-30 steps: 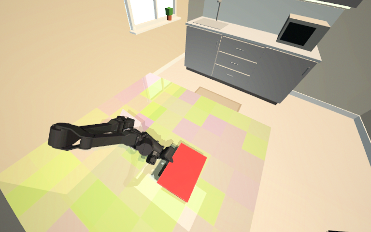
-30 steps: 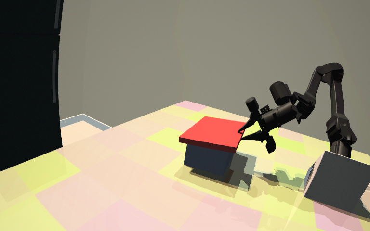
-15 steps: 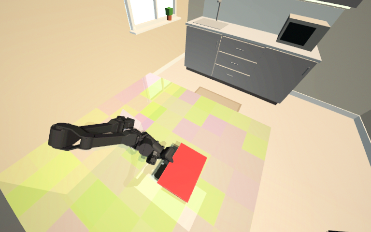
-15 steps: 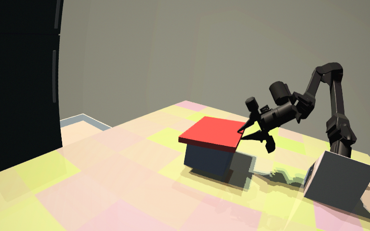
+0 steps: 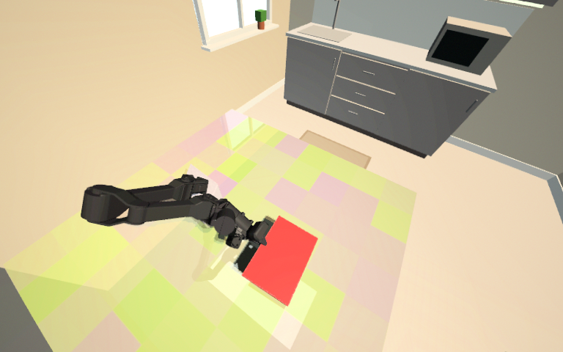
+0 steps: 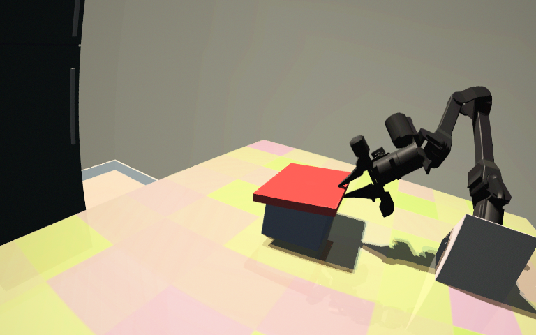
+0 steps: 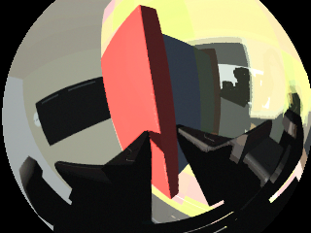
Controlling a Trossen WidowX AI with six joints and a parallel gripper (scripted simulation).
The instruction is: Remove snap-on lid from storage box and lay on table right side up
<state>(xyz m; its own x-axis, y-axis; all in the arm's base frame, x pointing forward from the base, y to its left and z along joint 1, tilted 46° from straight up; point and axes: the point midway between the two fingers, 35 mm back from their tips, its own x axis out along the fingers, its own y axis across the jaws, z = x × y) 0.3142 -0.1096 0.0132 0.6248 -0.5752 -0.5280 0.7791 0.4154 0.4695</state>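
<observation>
Now: gripper tip 8 cm short of the red lid. From my gripper tip the other things lie so: storage box 7 cm ahead, 6 cm below.
</observation>
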